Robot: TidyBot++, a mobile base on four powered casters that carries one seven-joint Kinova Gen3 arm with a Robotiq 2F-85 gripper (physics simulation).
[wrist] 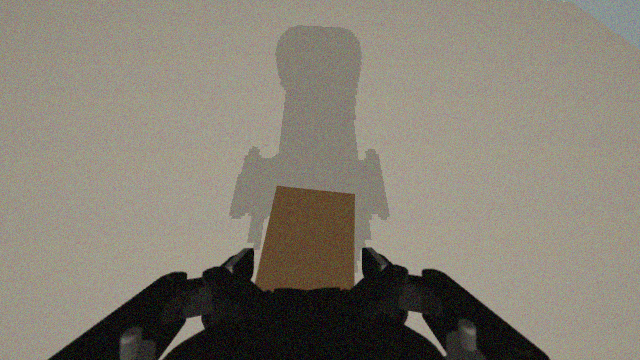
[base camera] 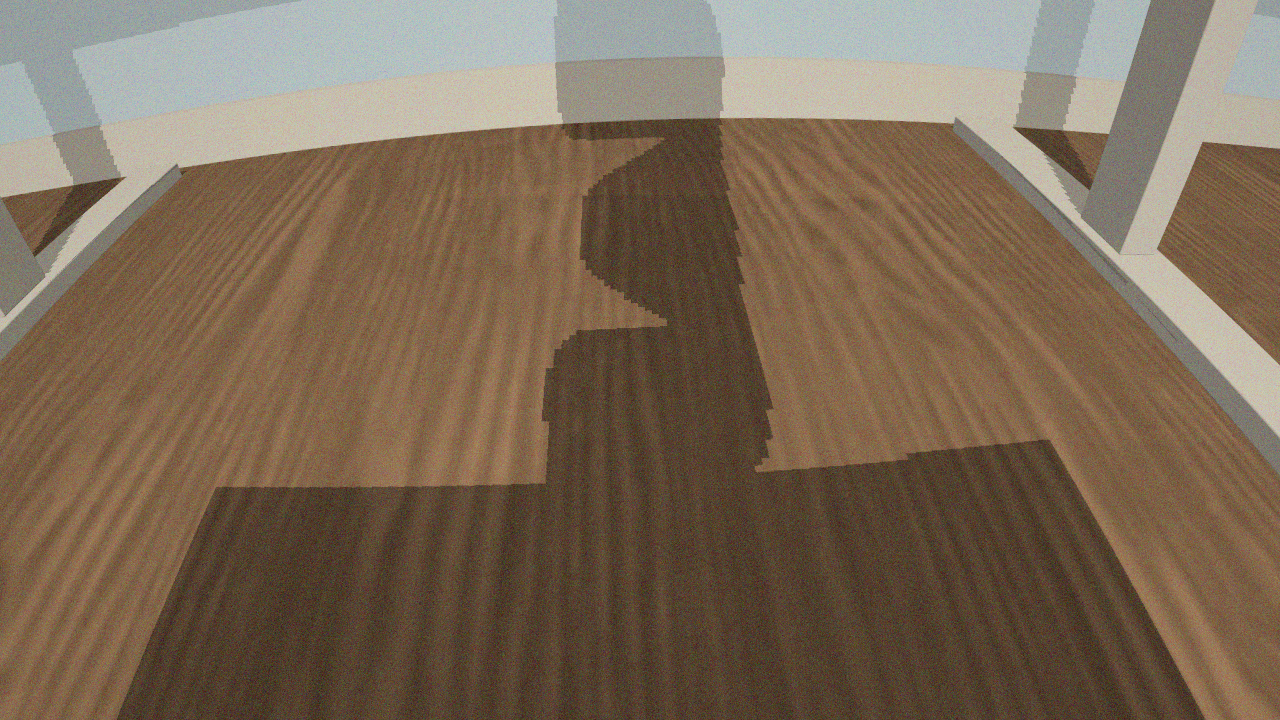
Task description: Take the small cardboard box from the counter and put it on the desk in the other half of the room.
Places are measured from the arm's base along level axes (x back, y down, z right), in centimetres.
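Pixels of known places: gripper, fingertip midpoint: point(wrist: 308, 260).
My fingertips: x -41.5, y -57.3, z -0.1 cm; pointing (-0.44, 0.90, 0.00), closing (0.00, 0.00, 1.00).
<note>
Behind a point stands the place of what it marks.
The small cardboard box point(wrist: 312, 240) {x -42.5, y -60.4, z 0.2 cm} is brown and lies on a pale flat surface point(wrist: 125, 125) {x -57.0, y -55.4, z -22.7 cm} in the wrist view, at the lower middle. My gripper point(wrist: 308, 260) {x -41.5, y -57.3, z -0.1 cm} is open, with one black fingertip on each side of the box. A narrow gap of pale surface shows between each fingertip and the box. The near end of the box is hidden behind the gripper's body. The box and the gripper do not show in the base camera view.
In the base camera view, a pale post point(base camera: 1154, 134) {x -63.9, y 24.3, z 52.3 cm} rises from a pale floor rail point(base camera: 1199, 313) at the right. Another rail point(base camera: 98, 232) runs along the left. A pale wall strip point(base camera: 402, 102) {x -105.2, y 34.3, z -29.0 cm} crosses the far side. The robot's shadow falls on the wooden floor point(base camera: 402, 268) {x -68.4, y 39.6, z -21.0 cm}.
</note>
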